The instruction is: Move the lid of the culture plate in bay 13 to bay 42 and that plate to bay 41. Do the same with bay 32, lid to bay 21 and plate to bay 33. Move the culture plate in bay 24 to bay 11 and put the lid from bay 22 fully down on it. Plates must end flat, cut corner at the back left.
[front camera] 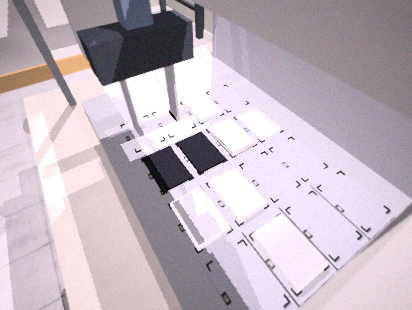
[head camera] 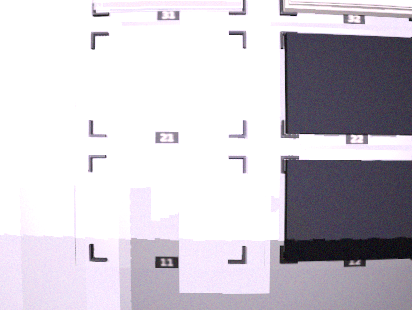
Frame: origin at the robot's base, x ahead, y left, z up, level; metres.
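Seen in the pictures: gripper, fingertip midpoint: (front camera: 157,123); robot's base, origin of the base link: (front camera: 121,125) (head camera: 93,257).
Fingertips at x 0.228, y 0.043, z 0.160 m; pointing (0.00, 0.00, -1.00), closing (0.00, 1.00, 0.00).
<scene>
Offsets run from my fingertips to a thing's top centre. "spot": to the spot under its first point.
My gripper (front camera: 156,126) is open and empty at the back left, above the area of bays 11 and 21; its jaws do not show in the head view. Bays 21 {spot: dx -0.164, dy +0.105, dz -0.160 m} (head camera: 167,85) and 11 hold no plate. The dark lid in bay 22 {spot: dx +0.005, dy +0.106, dz -0.152 m} (front camera: 201,151) (head camera: 350,84) lies flat. A pale plate in bay 32 {spot: dx +0.002, dy +0.213, dz -0.146 m} (front camera: 231,134) (head camera: 350,7) shows a layered edge. Pale pieces of labware lie in bay 13 {spot: dx +0.192, dy +0.016, dz -0.146 m} (front camera: 212,220), bay 24 {spot: dx +0.335, dy +0.102, dz -0.131 m} (front camera: 290,252) and bay 42 {spot: dx +0.006, dy +0.320, dz -0.152 m} (front camera: 259,123). Glare hides whether bay 13 has its lid on, and the cut corners.
A dark flat piece in bay 12 {spot: dx +0.008, dy +0.008, dz -0.152 m} (front camera: 170,167) (head camera: 350,200) lies beside the lid in bay 22. White plates stand in bay 31 {spot: dx -0.154, dy +0.215, dz -0.146 m} (front camera: 203,106) (head camera: 167,5) and bay 23 {spot: dx +0.173, dy +0.101, dz -0.146 m} (front camera: 237,195). A grey wall (front camera: 320,75) rises along the right side of the deck.
</scene>
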